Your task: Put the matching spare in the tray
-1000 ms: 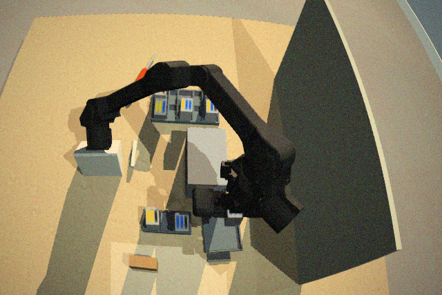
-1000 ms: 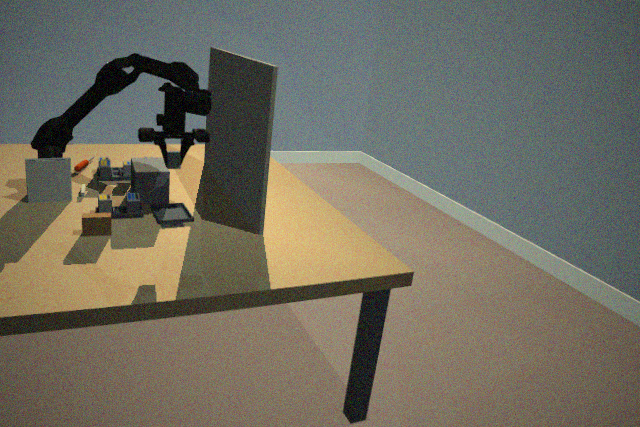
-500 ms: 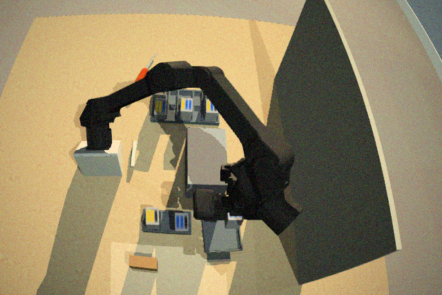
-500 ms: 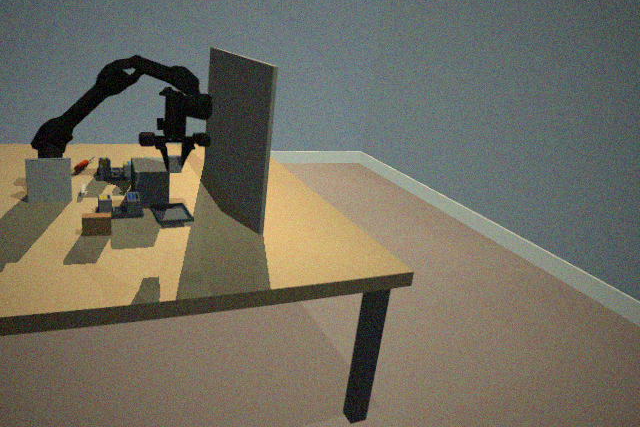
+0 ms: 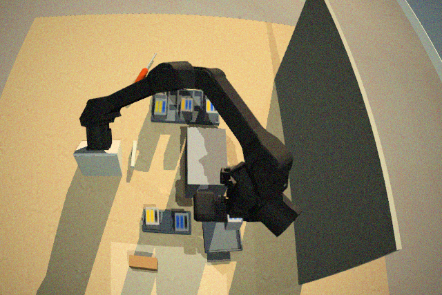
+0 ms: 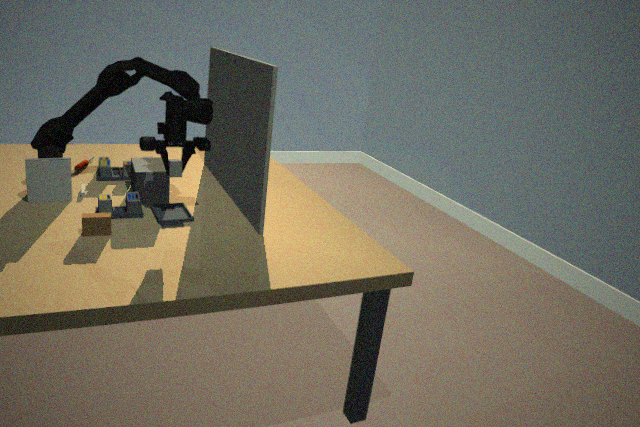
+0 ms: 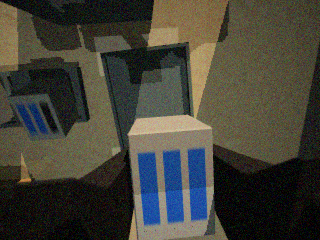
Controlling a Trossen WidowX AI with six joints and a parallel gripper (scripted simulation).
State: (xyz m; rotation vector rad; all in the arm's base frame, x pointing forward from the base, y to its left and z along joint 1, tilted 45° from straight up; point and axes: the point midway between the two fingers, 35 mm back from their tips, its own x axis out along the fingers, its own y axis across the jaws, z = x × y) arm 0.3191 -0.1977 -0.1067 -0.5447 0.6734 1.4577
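Right now the dark tray is 12 cm below my gripper tip. From my gripper tip the other things lie so: grey mounted unit (3 cm behind, 19 cm to the left, 7 cm below); dark holder (15 cm behind, 3 cm to the left, 11 cm below); tall grey panel (22 cm ahead, 16 cm to the left, 10 cm above).
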